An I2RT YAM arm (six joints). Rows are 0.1 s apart.
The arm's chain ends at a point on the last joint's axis. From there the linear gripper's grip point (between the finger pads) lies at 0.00 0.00 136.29 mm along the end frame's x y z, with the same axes.
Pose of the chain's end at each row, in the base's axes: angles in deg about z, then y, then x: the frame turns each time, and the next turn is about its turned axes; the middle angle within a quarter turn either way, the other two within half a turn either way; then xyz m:
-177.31 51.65 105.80 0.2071 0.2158 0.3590
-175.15 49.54 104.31 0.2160 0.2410 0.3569
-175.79 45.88 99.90 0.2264 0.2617 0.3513
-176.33 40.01 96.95 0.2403 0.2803 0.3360
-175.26 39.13 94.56 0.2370 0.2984 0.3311
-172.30 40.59 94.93 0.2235 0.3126 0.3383
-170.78 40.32 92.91 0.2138 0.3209 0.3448
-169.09 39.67 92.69 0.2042 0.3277 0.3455
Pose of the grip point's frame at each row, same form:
-177.31 51.65 105.80 0.2300 0.3482 0.3360
-175.15 49.54 104.31 0.2304 0.3748 0.3350
-175.79 45.88 99.90 0.2333 0.3968 0.3350
-176.33 40.01 96.95 0.2422 0.4160 0.3234
-175.26 39.13 94.56 0.2326 0.4344 0.3227
-172.30 40.59 94.93 0.2129 0.4482 0.3294
-170.78 40.32 92.91 0.1964 0.4560 0.3395
-169.09 39.67 92.69 0.1824 0.4622 0.3406

